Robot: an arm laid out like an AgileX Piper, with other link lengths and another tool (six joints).
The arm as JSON. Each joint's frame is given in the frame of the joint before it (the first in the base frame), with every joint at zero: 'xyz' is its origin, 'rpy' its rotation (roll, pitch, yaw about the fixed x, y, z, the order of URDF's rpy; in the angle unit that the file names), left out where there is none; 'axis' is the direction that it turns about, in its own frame. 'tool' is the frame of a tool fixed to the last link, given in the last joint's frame.
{
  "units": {
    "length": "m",
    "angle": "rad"
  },
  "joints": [
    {
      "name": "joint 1",
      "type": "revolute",
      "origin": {
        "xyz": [
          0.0,
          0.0,
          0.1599
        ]
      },
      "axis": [
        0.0,
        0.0,
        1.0
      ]
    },
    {
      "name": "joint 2",
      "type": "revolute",
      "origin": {
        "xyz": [
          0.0,
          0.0,
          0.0
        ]
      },
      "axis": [
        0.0,
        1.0,
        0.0
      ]
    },
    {
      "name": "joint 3",
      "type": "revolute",
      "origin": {
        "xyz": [
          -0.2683,
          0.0,
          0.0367
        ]
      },
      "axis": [
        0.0,
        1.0,
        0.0
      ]
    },
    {
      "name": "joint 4",
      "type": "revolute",
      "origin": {
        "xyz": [
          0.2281,
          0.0,
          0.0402
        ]
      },
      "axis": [
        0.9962,
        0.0,
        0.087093
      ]
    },
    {
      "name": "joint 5",
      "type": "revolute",
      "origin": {
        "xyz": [
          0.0,
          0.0,
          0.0
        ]
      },
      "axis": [
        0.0,
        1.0,
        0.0
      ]
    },
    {
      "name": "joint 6",
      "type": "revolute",
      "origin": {
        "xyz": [
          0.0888,
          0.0,
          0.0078
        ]
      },
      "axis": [
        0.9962,
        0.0,
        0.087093
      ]
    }
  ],
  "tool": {
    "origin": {
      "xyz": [
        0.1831,
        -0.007,
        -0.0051
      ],
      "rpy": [
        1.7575,
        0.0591,
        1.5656
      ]
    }
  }
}
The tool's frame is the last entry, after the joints.
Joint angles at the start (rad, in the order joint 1, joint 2, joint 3, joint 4, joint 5, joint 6): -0.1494, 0.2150, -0.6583, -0.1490, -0.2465, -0.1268
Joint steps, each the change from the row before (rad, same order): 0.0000, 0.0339, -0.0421, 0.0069, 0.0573, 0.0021; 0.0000, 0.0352, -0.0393, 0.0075, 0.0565, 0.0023; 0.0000, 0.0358, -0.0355, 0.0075, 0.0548, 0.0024; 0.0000, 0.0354, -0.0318, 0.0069, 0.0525, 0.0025; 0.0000, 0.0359, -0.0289, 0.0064, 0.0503, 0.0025; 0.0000, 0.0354, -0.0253, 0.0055, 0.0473, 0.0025; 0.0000, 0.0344, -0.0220, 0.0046, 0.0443, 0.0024; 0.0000, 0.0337, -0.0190, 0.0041, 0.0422, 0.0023; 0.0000, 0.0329, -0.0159, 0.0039, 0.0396, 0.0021; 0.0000, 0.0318, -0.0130, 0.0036, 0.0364, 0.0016; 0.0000, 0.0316, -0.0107, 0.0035, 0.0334, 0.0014; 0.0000, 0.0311, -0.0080, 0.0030, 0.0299, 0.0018; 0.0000, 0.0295, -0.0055, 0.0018, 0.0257, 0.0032; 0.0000, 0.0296, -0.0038, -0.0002, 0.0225, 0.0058; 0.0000, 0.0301, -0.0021, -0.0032, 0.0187, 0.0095; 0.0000, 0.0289, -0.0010, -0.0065, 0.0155, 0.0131
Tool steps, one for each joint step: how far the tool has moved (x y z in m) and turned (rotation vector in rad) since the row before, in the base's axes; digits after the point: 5 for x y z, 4 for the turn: 0.01003, -0.00401, -0.00018, 0.0188, 0.0463, -0.0022; 0.01104, -0.00394, -0.00192, 0.0198, 0.0495, -0.0013; 0.01184, -0.00378, -0.00382, 0.0200, 0.0523, -0.0008; 0.01203, -0.00351, -0.00538, 0.0195, 0.0534, -0.0006; 0.01228, -0.00329, -0.00678, 0.0190, 0.0547, -0.0005; 0.01216, -0.00303, -0.00807, 0.0180, 0.0550, -0.0006; 0.01172, -0.00278, -0.00908, 0.0168, 0.0545, -0.0008; 0.01135, -0.00258, -0.01021, 0.0161, 0.0549, -0.0010; 0.01087, -0.00236, -0.01119, 0.0156, 0.0547, -0.0010; 0.01019, -0.00212, -0.01179, 0.0144, 0.0535, -0.0010; 0.00972, -0.00192, -0.01235, 0.0138, 0.0527, -0.0009; 0.00920, -0.00173, -0.01286, 0.0134, 0.0514, -0.0009; 0.00833, -0.00156, -0.01272, 0.0130, 0.0481, -0.0010; 0.00791, -0.00157, -0.01292, 0.0134, 0.0466, -0.0016; 0.00761, -0.00172, -0.01306, 0.0139, 0.0448, -0.0026; 0.00684, -0.00188, -0.01253, 0.0137, 0.0413, -0.0040
